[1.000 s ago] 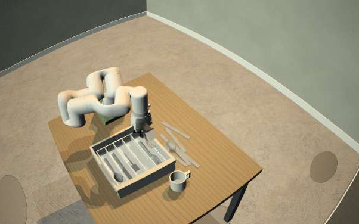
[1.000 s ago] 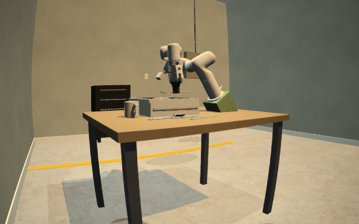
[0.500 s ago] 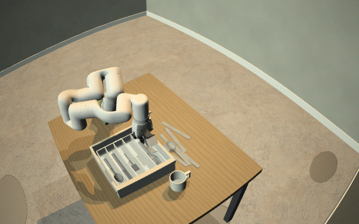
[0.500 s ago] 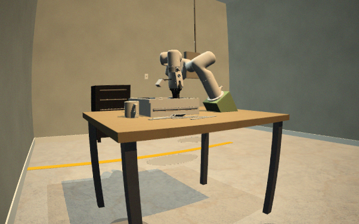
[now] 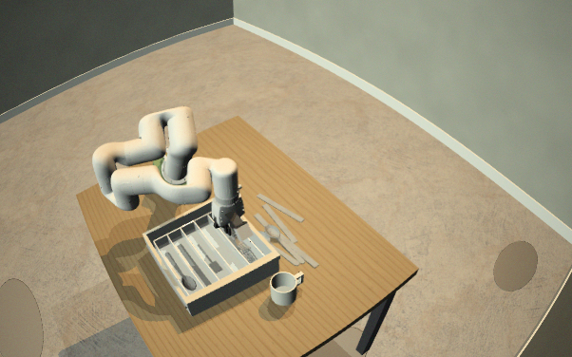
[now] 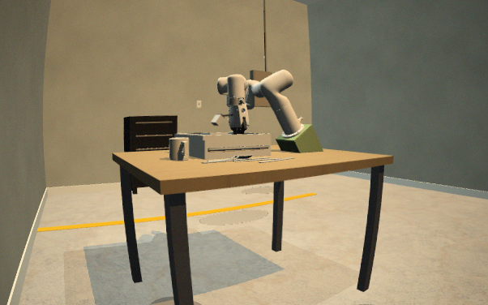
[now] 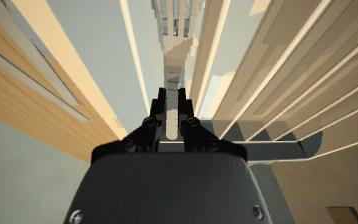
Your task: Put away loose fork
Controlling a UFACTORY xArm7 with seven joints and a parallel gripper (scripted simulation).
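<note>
My gripper is now 120 mm to the left of the grey divided tray and 20 mm above it. The rest, counted from my hand: grey mug 280 mm ahead, 60 mm to the right, 40 mm below.
</note>
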